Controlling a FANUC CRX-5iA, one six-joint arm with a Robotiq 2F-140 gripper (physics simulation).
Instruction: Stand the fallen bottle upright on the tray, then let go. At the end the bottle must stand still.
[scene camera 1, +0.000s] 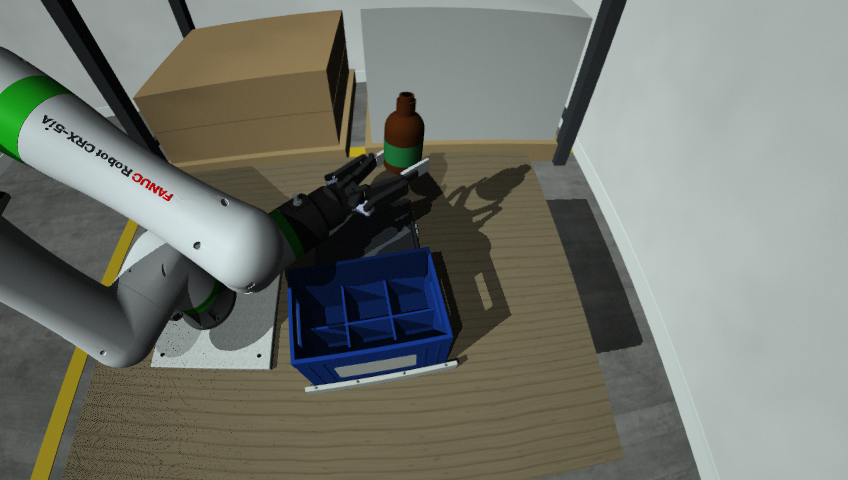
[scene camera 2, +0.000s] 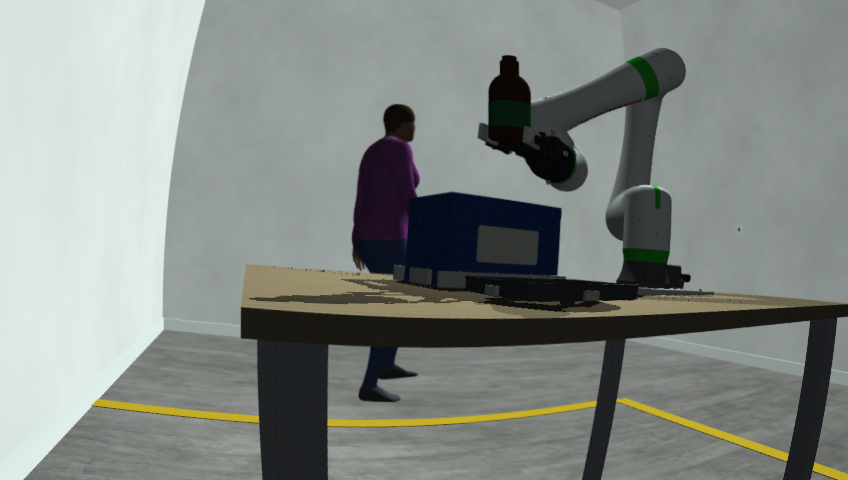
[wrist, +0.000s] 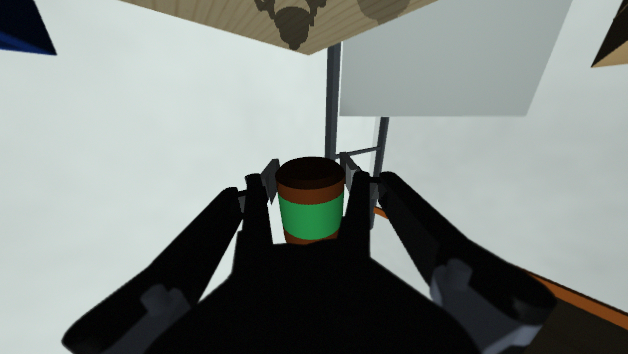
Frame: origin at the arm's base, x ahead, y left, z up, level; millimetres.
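Seen in the pictures: gripper, between the fingertips: (scene camera 2: 502, 132) (wrist: 310, 165); arm's base, origin of its link: (scene camera 1: 209, 301) (scene camera 2: 643, 287).
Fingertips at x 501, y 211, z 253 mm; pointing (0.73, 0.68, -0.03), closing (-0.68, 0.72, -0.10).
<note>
Pixels of each thing's top centre, then the offset from my fingertips to it.
- brown bottle, centre of its top: (wrist: 312, 269) (scene camera 2: 509, 58) (scene camera 1: 403, 96) dx -18, dy -12, dz +147 mm
- dark grey tray, centre of its top: (scene camera 2: 555, 280) (scene camera 1: 364, 232) dx -122, dy -17, dz -237 mm
- blue crate, centre of its top: (scene camera 1: 363, 302) (scene camera 2: 486, 202) dx -87, dy -278, dz -88 mm
The brown bottle (scene camera 1: 404, 133) (scene camera 2: 509, 101) (wrist: 311, 220) with a green band is upright, neck up, high above the table. In the wrist view its dark base faces the camera. My gripper (scene camera 1: 397, 163) (scene camera 2: 508, 135) (wrist: 310, 165) is shut on the bottle's lower part, one finger on each side, reaching in roughly level. The dark grey tray (scene camera 1: 389, 240) (scene camera 2: 535, 289) lies flat on the table, well below the bottle; the arm and its shadow cover part of it in scene camera 1. The tray does not show in the wrist view.
A blue crate (scene camera 1: 431, 352) (scene camera 2: 434, 237) with compartments stands beside the tray on the wooden table (scene camera 1: 505, 404) (scene camera 2: 416, 330). Cardboard boxes (scene camera 1: 238, 107) and a large grey box (scene camera 1: 470, 71) (wrist: 440, 65) stand behind the table. A person (scene camera 2: 383, 184) stands beyond the table.
</note>
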